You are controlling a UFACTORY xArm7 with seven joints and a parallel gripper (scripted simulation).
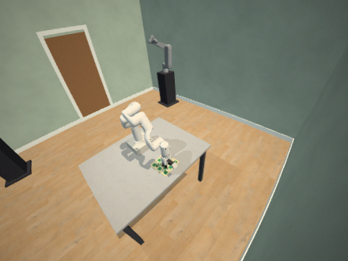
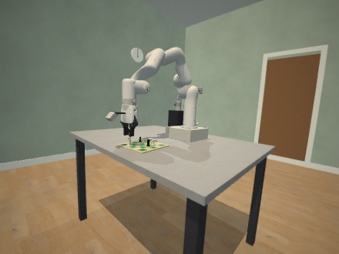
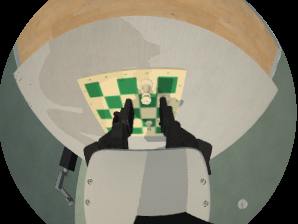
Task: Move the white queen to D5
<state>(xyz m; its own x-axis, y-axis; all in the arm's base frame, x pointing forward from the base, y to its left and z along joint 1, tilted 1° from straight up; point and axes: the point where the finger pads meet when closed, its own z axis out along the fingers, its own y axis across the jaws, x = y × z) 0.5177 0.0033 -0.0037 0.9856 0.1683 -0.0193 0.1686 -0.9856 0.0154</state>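
Now: the white chess piece 50 mm below my hand. From my hand the other things lie so: chessboard (80 mm behind, 20 mm to the left, 80 mm below); black piece (110 mm behind, 60 mm to the right, 60 mm below).
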